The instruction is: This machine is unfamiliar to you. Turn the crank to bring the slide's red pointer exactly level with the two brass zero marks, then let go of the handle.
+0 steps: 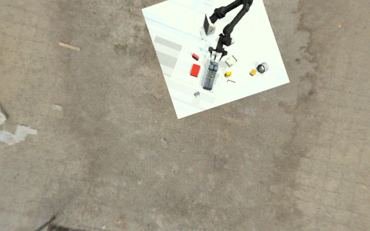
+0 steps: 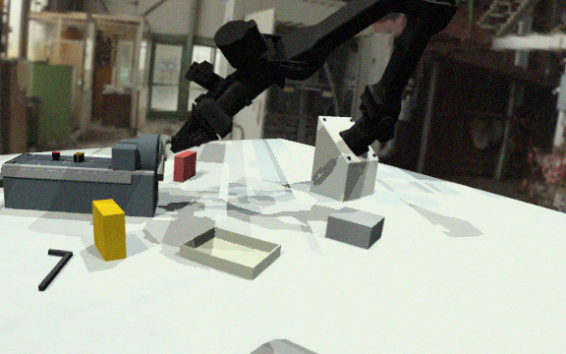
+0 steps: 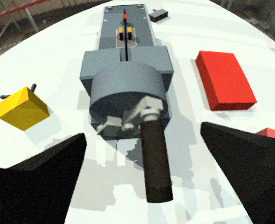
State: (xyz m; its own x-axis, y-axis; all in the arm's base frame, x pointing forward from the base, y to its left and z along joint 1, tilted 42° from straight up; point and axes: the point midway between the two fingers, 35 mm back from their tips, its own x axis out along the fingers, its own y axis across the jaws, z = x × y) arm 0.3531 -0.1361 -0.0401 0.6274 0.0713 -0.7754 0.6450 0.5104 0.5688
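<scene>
The dark crank handle is 2 cm behind my gripper tip, 1 cm to the left of it and 1 cm above it. The rest, counted from my gripper tip: flat red block: 21 cm to the right, 9 cm below, 2 cm behind; red pointer: 16 cm ahead, 13 cm to the right, 2 cm below; yellow block: 18 cm ahead, 9 cm to the left, 8 cm below.
</scene>
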